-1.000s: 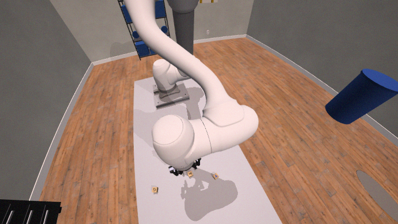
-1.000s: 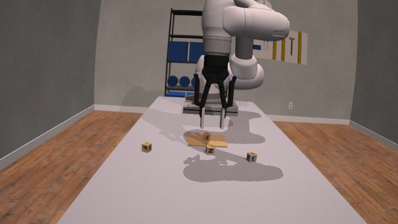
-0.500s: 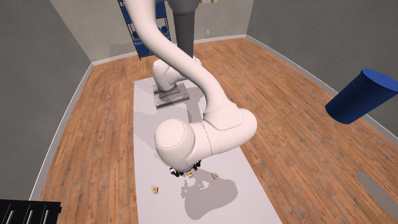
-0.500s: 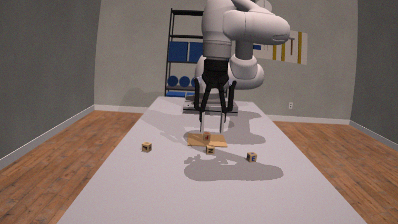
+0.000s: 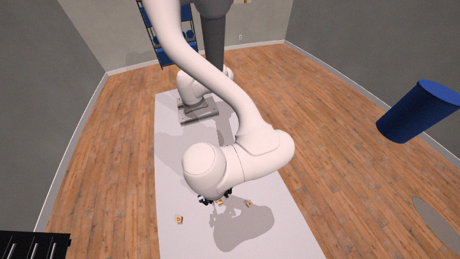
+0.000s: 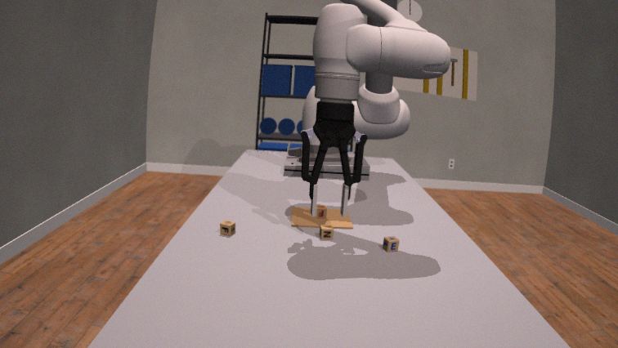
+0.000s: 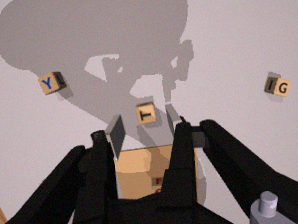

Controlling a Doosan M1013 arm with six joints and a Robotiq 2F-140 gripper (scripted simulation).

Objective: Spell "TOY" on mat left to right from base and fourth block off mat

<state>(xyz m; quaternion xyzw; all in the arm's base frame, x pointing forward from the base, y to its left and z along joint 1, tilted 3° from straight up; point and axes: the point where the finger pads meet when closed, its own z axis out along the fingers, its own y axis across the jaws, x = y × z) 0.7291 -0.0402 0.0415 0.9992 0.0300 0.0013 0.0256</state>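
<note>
Right now my hand is 70 mm above the T block. The rest, counted from my hand: tan mat: 130 mm behind, 80 mm below.
</note>
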